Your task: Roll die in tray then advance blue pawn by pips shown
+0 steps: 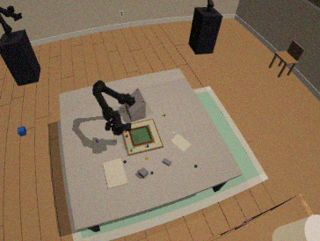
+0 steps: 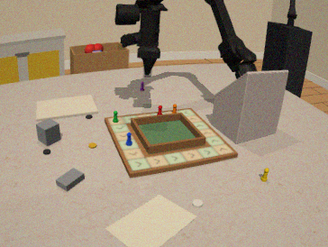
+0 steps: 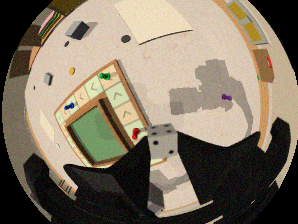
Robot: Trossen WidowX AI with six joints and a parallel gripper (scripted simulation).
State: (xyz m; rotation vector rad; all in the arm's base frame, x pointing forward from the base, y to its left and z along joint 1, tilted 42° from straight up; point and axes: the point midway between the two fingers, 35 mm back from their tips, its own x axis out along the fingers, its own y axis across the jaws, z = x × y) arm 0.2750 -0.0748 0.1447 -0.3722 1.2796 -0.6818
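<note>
Now: gripper tip 10 cm short of the blue pawn, 20 cm to the right of it and 10 cm above it. Round my gripper tip: red pawn: 3 cm behind, 6 cm to the left, 10 cm below; then orange pawn: 8 cm behind, 6 cm to the left, 10 cm below; then white die: right at my gripper tip.
</note>
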